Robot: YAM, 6 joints.
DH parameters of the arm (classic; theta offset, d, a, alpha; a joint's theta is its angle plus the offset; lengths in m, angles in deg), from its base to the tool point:
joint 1: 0 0.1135 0.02 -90
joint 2: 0 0 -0.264 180
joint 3: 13.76 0 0.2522 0
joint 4: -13.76 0 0.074 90
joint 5: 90 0 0 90
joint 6: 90 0.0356 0 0
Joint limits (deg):
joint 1: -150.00..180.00
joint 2: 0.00..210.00
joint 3: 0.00..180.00
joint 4: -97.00..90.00
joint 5: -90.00..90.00
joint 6: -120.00..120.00
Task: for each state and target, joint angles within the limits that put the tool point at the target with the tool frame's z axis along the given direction. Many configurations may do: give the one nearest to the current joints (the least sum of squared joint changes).
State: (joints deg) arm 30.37 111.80 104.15 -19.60 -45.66 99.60
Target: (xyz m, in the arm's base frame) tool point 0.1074 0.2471 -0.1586 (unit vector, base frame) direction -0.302 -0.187 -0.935
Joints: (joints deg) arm 65.03 161.92 65.30 -11.00 -11.23 99.60
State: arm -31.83 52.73 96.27 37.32 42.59 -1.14
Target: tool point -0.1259 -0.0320 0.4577 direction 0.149 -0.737 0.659
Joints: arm 2.51 3.48 56.54 26.92 47.98 -1.14
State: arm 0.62 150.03 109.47 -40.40 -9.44 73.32
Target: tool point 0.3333 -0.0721 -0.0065 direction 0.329 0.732 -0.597
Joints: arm -16.97 132.84 58.63 -6.19 -52.75 73.32
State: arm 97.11 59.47 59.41 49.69 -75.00 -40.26
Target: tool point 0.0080 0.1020 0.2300 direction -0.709 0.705 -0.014
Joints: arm 66.62 14.04 13.06 -1.21 -68.53 -40.26
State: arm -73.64 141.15 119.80 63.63 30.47 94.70
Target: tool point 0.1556 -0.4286 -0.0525 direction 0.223 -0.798 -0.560
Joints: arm -69.75 152.51 74.89 43.48 3.84 94.70
